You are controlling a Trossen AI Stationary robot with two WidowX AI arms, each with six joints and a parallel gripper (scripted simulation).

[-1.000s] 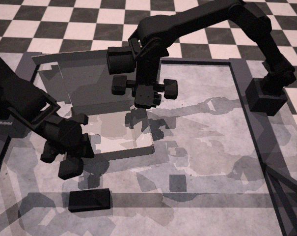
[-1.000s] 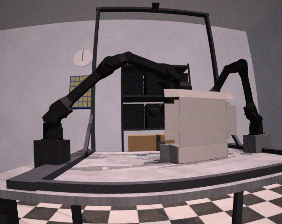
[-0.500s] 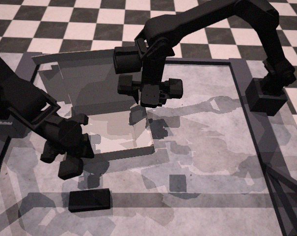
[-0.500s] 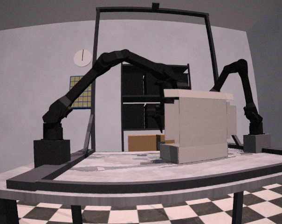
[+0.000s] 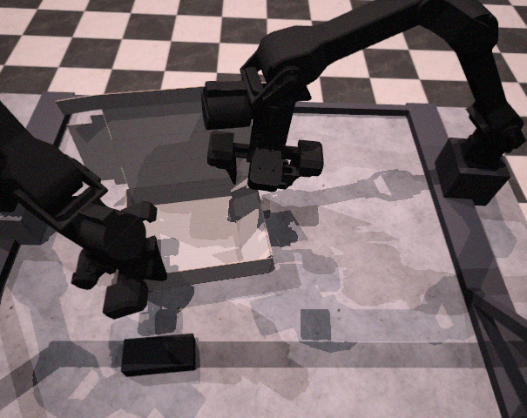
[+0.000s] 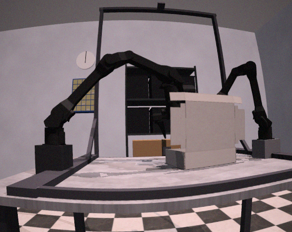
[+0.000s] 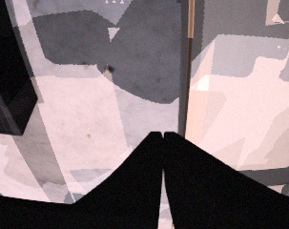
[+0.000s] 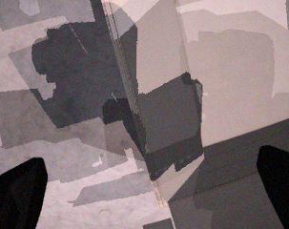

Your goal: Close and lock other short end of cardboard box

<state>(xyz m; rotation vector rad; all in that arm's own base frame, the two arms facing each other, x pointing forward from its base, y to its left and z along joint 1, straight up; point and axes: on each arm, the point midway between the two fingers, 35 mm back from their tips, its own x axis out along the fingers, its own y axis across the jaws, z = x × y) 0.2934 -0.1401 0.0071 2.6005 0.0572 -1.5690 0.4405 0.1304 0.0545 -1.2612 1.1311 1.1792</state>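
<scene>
My left gripper is now 120 mm past the black block and 70 mm above it.
</scene>
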